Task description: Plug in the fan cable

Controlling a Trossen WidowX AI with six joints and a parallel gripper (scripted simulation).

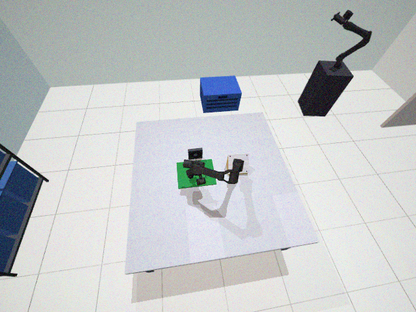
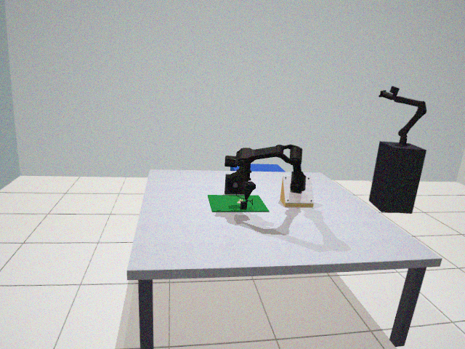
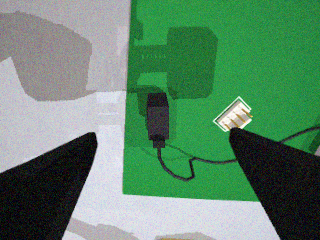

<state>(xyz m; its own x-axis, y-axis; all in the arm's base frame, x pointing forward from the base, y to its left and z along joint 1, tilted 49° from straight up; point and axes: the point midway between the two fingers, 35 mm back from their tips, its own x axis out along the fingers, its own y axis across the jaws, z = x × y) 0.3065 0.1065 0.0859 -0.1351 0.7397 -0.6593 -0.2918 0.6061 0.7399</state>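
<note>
The dark fan plug lies 1 cm behind my gripper tip and 5 cm below it. Round my gripper tip: green board (2 cm ahead, 8 cm to the right, 9 cm below); then black fan (3 cm ahead, 23 cm to the right, 1 cm below); then white four-pin header (1 cm ahead, 8 cm to the right, 7 cm below).
</note>
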